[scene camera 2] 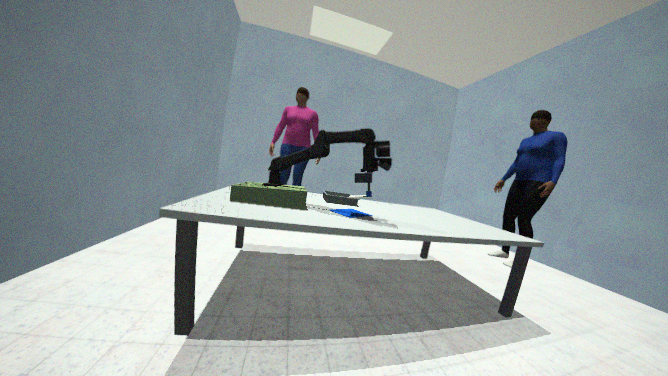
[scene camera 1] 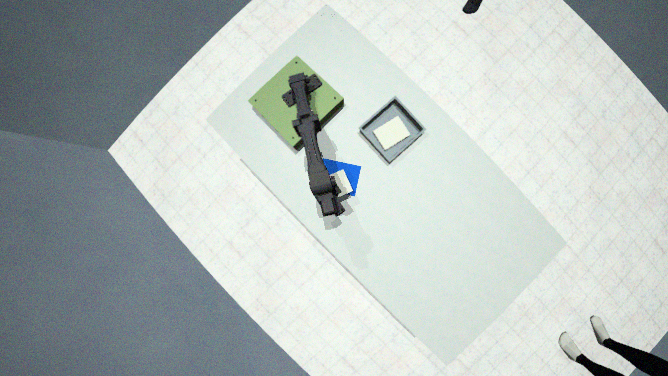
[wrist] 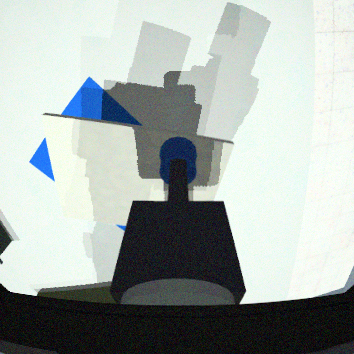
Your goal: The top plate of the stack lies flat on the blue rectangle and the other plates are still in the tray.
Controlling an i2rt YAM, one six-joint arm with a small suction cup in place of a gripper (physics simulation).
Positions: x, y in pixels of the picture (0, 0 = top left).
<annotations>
A tray (scene camera 1: 394, 107): 1.28 m from the lens.
</annotations>
